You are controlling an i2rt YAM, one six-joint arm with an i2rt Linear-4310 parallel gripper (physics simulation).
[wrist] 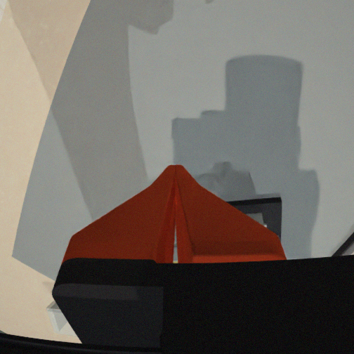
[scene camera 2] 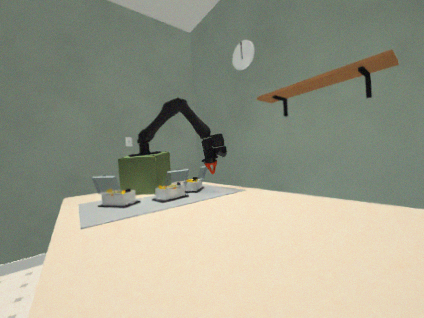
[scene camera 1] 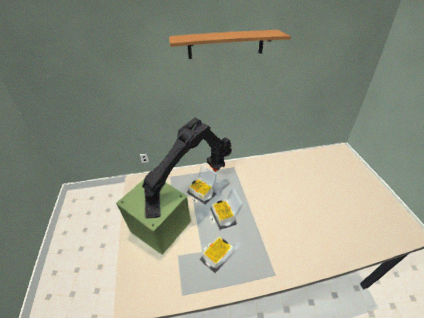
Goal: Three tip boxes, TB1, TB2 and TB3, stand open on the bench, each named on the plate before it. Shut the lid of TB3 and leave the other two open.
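Pixels of known places: gripper, between the fingertips: [scene camera 2: 213, 173] [scene camera 1: 215, 171]; arm's base, origin of its link: [scene camera 2: 145, 154] [scene camera 1: 152, 199].
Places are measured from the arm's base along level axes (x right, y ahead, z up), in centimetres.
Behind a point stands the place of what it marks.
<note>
The far tip box [scene camera 1: 201, 188] [scene camera 2: 193, 185] @(x -17.4, y 31.3, z -20.3 cm) stands with its clear lid [scene camera 1: 208, 173] @(x -25.5, y 31.4, z -12.8 cm) [scene camera 2: 202, 172] @(x -22.7, y 33.7, z -13.1 cm) raised. The middle tip box [scene camera 1: 223, 212] [scene camera 2: 170, 193] @(x 1.0, y 40.2, z -20.8 cm) and the near tip box [scene camera 1: 218, 252] [scene camera 2: 118, 198] @(x 23.2, y 33.4, z -20.2 cm) are open too, with yellow tips inside. The lettering on their plates is too small to read. My gripper [scene camera 1: 215, 169] @(x -28.5, y 36.6, z -14.5 cm) [scene camera 2: 212, 172] @(x -28.5, y 36.6, z -14.5 cm) [wrist: 174, 176] is shut and empty, its red fingertips together. It is above the mat beside the far box's raised lid; contact cannot be told. In the wrist view the fingers hide most of a box's dark base [wrist: 272, 215].
The boxes stand on a grey mat [scene camera 1: 250, 260] @(x 27.9, y 43.4, z -24.2 cm) [scene camera 2: 95, 218] @(x 33.1, y 44.5, z -24.2 cm) on the bench. The arm stands on a green block [scene camera 1: 160, 225] @(x 13.6, y 3.1, z -2.4 cm) [scene camera 2: 145, 175] @(x 4.3, y 12.0, z -12.9 cm) left of the mat. An orange shelf [scene camera 1: 230, 37] [scene camera 2: 330, 77] is high on the wall. The arm's shadow falls across the mat in the wrist view.
</note>
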